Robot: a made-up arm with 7 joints.
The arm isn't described. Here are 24 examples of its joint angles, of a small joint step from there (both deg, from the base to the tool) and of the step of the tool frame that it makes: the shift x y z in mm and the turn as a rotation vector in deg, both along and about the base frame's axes.
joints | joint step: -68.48 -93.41 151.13 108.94 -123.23 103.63 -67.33 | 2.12 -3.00 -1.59 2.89 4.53 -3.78 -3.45
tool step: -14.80 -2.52 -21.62 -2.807 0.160 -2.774
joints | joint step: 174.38 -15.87 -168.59 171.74 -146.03 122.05 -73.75 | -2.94 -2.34 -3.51 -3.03 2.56 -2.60 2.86
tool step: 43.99 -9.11 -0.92 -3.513 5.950 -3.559
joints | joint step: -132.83 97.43 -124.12 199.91 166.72 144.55 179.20 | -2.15 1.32 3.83 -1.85 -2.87 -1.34 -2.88
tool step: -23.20 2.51 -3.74 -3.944 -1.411 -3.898
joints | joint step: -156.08 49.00 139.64 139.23 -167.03 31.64 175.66 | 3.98 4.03 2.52 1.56 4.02 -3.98 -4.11
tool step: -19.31 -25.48 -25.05 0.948 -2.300 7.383
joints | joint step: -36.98 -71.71 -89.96 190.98 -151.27 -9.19 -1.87 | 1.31 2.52 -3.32 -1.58 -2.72 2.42 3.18
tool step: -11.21 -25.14 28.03 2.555 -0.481 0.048
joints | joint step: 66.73 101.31 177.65 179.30 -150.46 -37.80 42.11 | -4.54 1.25 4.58 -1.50 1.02 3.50 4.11
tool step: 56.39 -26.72 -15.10 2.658 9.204 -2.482
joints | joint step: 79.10 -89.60 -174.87 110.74 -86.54 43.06 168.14 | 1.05 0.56 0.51 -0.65 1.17 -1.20 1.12
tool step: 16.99 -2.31 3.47 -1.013 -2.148 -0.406
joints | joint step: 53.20 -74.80 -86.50 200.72 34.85 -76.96 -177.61 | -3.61 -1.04 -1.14 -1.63 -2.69 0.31 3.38
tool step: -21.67 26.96 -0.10 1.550 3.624 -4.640
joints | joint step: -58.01 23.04 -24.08 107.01 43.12 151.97 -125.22 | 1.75 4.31 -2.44 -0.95 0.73 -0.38 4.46
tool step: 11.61 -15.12 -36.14 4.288 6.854 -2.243
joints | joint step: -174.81 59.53 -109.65 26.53 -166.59 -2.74 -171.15 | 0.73 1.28 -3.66 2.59 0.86 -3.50 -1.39
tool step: -6.07 5.71 17.99 2.168 -0.237 -1.085
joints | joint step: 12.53 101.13 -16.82 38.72 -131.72 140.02 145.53 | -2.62 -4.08 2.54 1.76 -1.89 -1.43 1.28
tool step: 20.48 8.92 -4.51 6.767 -4.036 -2.607
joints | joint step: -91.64 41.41 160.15 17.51 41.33 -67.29 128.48 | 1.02 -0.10 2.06 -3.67 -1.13 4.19 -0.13
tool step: -12.68 16.41 -18.81 -5.918 0.791 6.826
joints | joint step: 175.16 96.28 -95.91 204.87 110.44 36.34 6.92 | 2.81 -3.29 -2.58 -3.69 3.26 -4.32 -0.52
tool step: -11.25 -7.53 43.48 -0.857 6.640 -1.976
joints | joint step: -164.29 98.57 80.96 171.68 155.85 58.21 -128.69 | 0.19 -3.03 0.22 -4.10 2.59 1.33 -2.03
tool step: 2.88 -30.45 36.51 -2.073 0.827 1.950
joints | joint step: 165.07 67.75 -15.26 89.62 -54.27 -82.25 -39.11 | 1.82 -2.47 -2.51 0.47 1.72 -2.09 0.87
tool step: -4.30 -1.91 30.88 0.682 3.920 0.351
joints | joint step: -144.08 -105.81 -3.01 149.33 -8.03 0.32 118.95 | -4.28 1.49 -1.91 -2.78 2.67 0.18 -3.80
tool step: 30.13 -39.29 41.09 0.109 -5.326 -3.918
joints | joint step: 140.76 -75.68 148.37 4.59 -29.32 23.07 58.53 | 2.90 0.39 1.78 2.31 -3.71 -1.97 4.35
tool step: 12.15 -12.17 -18.43 -2.143 -3.875 5.938
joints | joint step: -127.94 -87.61 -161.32 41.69 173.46 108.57 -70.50 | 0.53 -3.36 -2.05 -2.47 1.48 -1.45 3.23
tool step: -12.98 -43.31 -13.73 -6.768 4.573 -0.612
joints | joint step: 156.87 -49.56 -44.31 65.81 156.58 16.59 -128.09 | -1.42 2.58 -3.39 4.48 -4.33 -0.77 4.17
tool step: 34.78 14.79 8.55 -0.454 -0.152 -4.932
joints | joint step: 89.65 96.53 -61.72 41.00 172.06 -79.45 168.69 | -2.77 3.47 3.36 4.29 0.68 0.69 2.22
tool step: 15.02 -7.73 -27.74 -1.441 1.881 1.952
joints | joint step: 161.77 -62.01 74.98 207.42 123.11 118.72 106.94 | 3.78 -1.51 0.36 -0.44 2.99 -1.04 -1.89
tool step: 2.46 45.98 -11.14 4.329 0.568 6.154
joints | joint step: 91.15 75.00 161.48 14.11 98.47 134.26 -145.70 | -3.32 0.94 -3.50 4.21 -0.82 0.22 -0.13
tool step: -17.75 8.66 20.85 -5.024 -2.231 -5.465
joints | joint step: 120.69 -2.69 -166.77 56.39 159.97 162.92 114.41 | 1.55 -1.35 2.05 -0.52 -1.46 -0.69 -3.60
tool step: 19.87 11.10 -10.92 2.369 0.613 1.417
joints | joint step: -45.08 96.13 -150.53 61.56 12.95 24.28 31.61 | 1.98 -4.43 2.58 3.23 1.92 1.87 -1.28
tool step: -9.24 -6.62 13.84 -0.241 -4.881 3.517
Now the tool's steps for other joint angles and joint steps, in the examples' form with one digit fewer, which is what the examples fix.
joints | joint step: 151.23 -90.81 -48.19 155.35 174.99 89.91 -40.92 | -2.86 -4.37 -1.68 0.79 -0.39 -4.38 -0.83
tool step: -13.4 -33.6 -58.6 -0.67 3.61 0.53
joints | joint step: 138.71 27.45 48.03 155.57 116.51 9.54 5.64 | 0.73 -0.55 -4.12 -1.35 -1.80 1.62 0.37
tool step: -2.4 0.0 -0.3 3.87 -1.42 -2.67
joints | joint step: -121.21 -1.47 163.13 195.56 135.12 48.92 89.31 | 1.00 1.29 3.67 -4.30 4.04 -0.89 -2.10
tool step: 22.1 -4.6 11.0 -0.77 2.97 7.62
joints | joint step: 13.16 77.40 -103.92 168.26 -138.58 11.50 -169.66 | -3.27 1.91 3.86 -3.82 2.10 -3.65 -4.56
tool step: 5.2 -73.3 -34.6 2.79 3.43 -10.09
